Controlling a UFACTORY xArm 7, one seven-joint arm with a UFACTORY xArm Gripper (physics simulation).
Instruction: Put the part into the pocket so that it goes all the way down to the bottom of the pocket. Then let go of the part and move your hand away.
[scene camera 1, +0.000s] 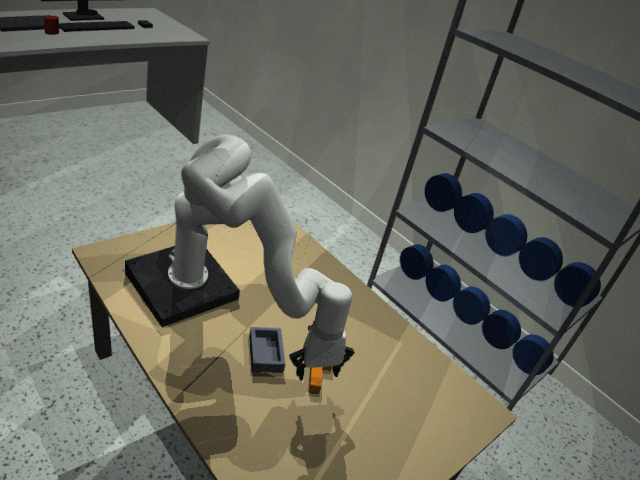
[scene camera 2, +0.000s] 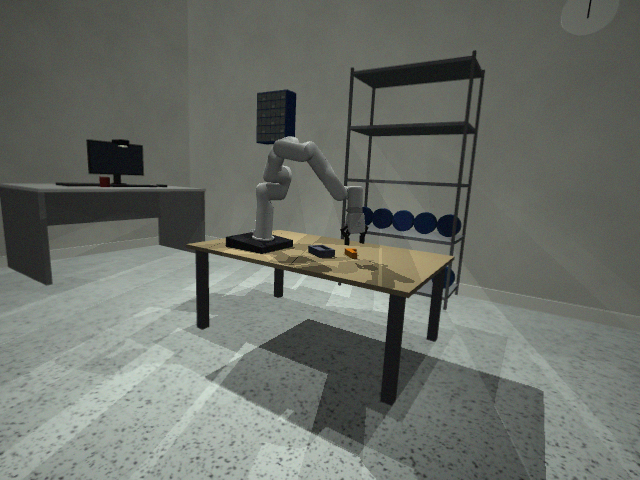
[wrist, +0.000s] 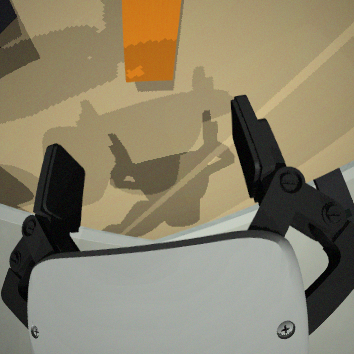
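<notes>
The orange part lies flat on the table. In scene camera 1 the hand covers some of it, with a short arm showing at its right; in the wrist view its straight end shows at the top edge. The grey-blue block with the recessed pocket stands to the part's left; its dark corner shows at the wrist view's top left. The pocket is free of the part. My gripper is open and empty, pointing down above the part, its fingers apart from it.
The arm's black base plate is on the wooden table, behind and left of the block. A shelf rack with blue discs stands beyond the table. A desk stands at the back left.
</notes>
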